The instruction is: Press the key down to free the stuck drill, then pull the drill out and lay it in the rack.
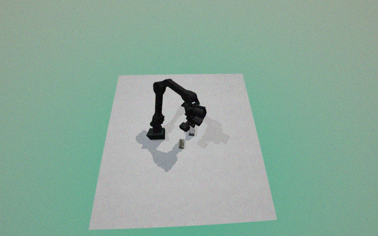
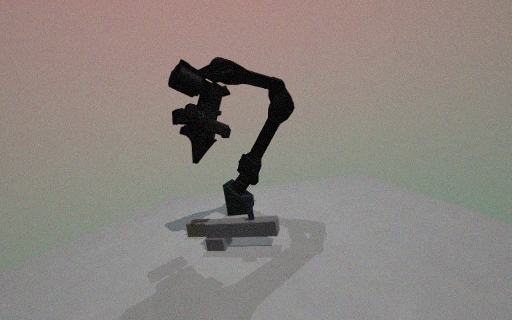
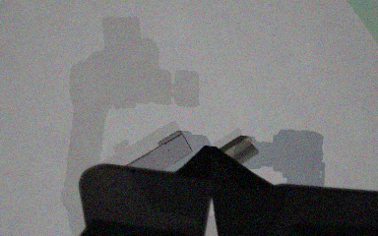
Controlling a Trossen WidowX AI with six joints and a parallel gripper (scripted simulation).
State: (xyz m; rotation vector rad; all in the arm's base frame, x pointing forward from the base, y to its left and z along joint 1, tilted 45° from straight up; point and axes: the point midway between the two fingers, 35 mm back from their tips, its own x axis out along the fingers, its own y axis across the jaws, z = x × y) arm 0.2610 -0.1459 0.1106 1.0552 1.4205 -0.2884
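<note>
My gripper tip is now 13 cm above the dark key, 12 cm to the right of it and 2 cm short of it. From my gripper tip the other things lie so: rack (20 cm below, 9 cm behind, 6 cm to the right); grey housing block (18 cm below, 9 cm to the left, 1 cm ahead); drill (17 cm below, 7 cm to the left, 1 cm ahead).
</note>
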